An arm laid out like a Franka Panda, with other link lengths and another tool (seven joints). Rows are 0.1 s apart.
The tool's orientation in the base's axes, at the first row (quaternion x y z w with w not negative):
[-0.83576, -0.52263, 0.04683, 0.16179]
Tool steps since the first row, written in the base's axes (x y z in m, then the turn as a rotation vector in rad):
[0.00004, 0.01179, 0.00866, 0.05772, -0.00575, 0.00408]
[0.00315, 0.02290, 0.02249, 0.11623, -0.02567, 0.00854]
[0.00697, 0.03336, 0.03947, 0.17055, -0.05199, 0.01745]
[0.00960, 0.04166, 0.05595, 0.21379, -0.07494, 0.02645]
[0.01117, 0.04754, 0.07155, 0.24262, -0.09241, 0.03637]
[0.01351, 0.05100, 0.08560, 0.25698, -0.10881, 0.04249]
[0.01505, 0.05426, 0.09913, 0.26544, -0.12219, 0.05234]
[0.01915, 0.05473, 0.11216, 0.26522, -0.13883, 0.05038]
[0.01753, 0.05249, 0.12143, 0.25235, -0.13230, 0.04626]
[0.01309, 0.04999, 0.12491, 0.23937, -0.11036, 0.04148]
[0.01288, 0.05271, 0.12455, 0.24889, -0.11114, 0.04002]
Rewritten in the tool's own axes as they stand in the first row. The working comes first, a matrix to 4 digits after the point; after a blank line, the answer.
The tool's axes in the first row as the columns of a matrix, in the base's axes (used below as rounded here):
[0.4493, 0.8584, -0.2474]
[0.8887, -0.4014, 0.2215]
[0.0908, -0.3194, -0.9433]

[0.01128, -0.00746, -0.00557, 0.02119, 0.05055, -0.01940]
[0.02381, -0.01367, -0.01692, 0.03018, 0.10735, -0.04250]
[0.03636, -0.02001, -0.03157, 0.03201, 0.16170, -0.07017]
[0.04642, -0.02635, -0.04592, 0.03186, 0.20515, -0.09444]
[0.05376, -0.03235, -0.05973, 0.03019, 0.23374, -0.11480]
[0.05917, -0.03622, -0.07279, 0.02262, 0.25070, -0.12776]
[0.06398, -0.04052, -0.08521, 0.01542, 0.26018, -0.14211]
[0.06743, -0.04135, -0.09842, 0.00036, 0.26730, -0.14389]
[0.06555, -0.04481, -0.10726, 0.00001, 0.25495, -0.13537]
[0.06165, -0.04873, -0.10999, 0.01324, 0.23653, -0.12279]
[0.06394, -0.04988, -0.10900, 0.01669, 0.24548, -0.12394]

